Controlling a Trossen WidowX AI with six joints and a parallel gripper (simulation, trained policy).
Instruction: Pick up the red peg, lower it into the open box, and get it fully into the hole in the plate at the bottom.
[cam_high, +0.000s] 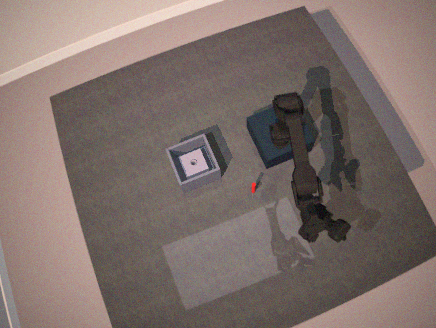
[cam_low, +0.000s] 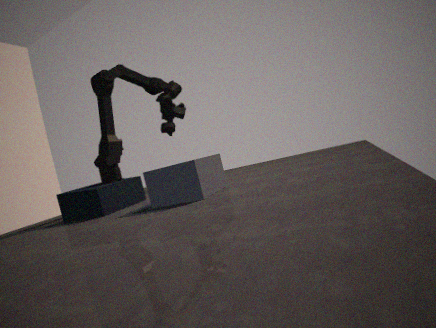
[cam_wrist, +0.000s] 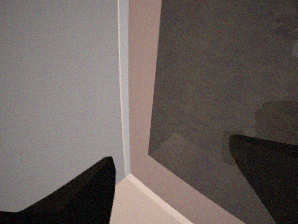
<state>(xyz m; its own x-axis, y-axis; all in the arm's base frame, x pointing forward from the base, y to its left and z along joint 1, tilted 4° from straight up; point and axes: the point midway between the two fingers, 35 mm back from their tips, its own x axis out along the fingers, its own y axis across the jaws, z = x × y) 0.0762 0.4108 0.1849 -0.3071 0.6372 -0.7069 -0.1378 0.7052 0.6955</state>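
Now: the red peg 330 mm to the right of my gripper tip, 220 mm below it and 110 mm ahead of it. The rest, counted from my gripper tip: grey box: 530 mm to the right, 250 mm ahead, 230 mm below.
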